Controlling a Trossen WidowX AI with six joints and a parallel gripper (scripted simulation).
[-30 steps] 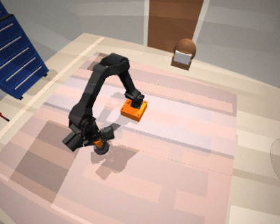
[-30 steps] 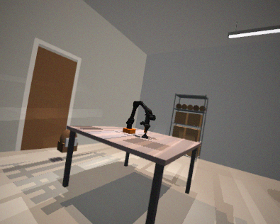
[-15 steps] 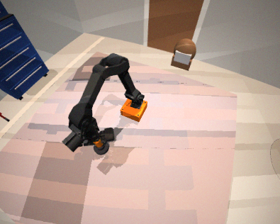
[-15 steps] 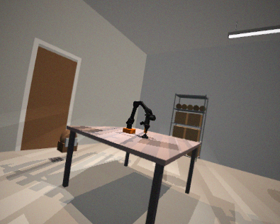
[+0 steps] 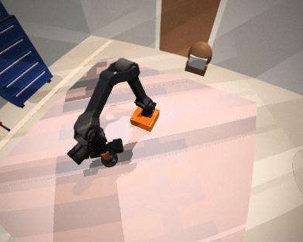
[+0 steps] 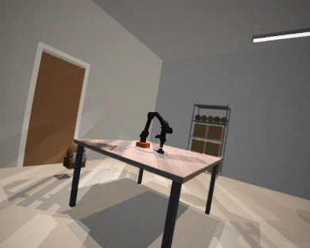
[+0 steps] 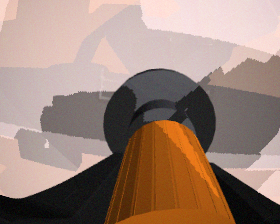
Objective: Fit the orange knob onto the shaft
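My gripper tip is 20 mm below the orange knob. Also, from my gripper tip: round pedestal 40 mm below.
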